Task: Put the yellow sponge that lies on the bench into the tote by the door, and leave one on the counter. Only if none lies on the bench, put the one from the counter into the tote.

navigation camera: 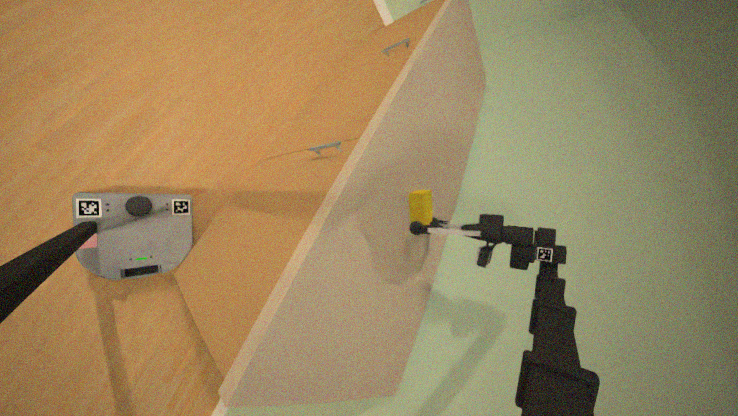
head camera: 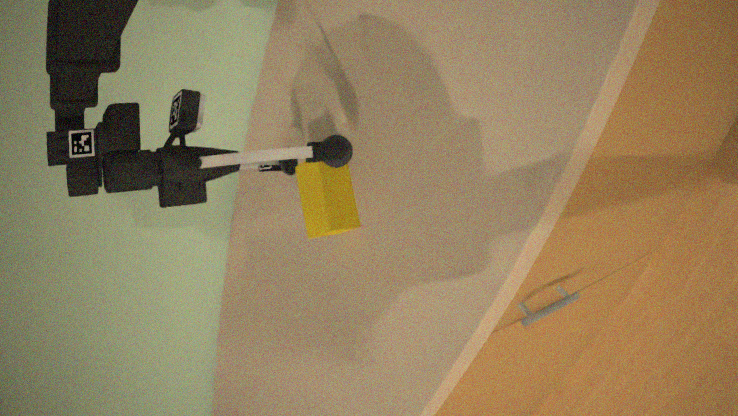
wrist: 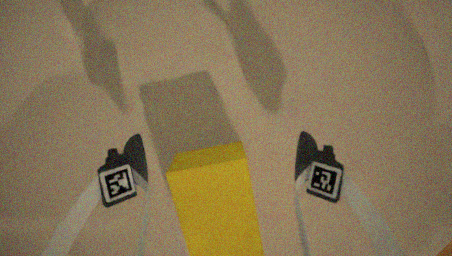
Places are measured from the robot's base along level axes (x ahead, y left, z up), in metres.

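Pixels of known places: gripper, fingertip midpoint: (navigation camera: 420,225) (head camera: 322,155); robot's base, origin of the base link: (navigation camera: 139,205).
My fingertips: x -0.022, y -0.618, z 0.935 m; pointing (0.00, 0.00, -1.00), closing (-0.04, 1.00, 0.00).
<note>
Ahead of a thing's pixels: the offset from my fingertips to its top centre. "pt": to the spot under its first point. Level surfaces: height alone.
A yellow sponge @[0.054 m ahead, 0.001 m right, 0.020 m up] (head camera: 328,201) (navigation camera: 420,207) (wrist: 217,212) rests on a beige top @[0.025 m down] (head camera: 320,310) (navigation camera: 330,341) (wrist: 380,70); whether this is the bench or the counter I cannot tell for sure. My gripper (head camera: 311,158) (navigation camera: 427,225) (wrist: 221,151) is open above one end of the sponge. In the wrist view the sponge shows low between the spread fingers, nearer the left one, with gaps on both sides. Its near part is cut off by the lower edge. The tote, the door and a second sponge do not show.
Orange wooden fronts with a handle (head camera: 550,308) (navigation camera: 324,147) and another handle (navigation camera: 396,46) lie beside the top's pale edge @[pt 0.069 m ahead, 0.326 m left, 0.049 m down] (head camera: 558,206) (navigation camera: 310,227). My base (navigation camera: 144,237) stands on that side. My arm (navigation camera: 558,341) reaches over the pale green area on the other side.
</note>
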